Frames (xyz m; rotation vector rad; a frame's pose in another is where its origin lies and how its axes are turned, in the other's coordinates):
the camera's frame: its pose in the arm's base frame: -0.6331 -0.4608 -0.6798 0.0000 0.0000 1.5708
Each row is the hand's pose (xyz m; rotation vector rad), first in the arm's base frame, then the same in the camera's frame.
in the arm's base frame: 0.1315 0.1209 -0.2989 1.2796 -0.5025 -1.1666
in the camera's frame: 0.5817 -0.7646 0.3809 0.7149 -1.6396 -2.3856
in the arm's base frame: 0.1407 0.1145 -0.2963 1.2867 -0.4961 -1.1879
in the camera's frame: 0.5753 -0.7738 0.3835 0.7298 -1.6458 -2.4026
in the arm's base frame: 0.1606 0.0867 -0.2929 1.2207 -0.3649 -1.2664
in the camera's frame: 0.5475 -0.7937 0.3869 0.8021 -1.4862 -2.5281
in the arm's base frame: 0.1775 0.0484 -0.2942 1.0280 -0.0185 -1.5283
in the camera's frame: 0.5092 -0.8106 0.3856 -0.9458 0.9805 2.7433
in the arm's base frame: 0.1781 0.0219 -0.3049 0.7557 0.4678 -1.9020
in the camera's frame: 0.4827 -0.8112 0.3749 -0.9971 0.2346 2.5322
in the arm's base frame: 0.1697 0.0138 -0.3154 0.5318 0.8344 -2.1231
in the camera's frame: 0.4746 -0.8028 0.3644 -1.0009 -0.2217 2.2802
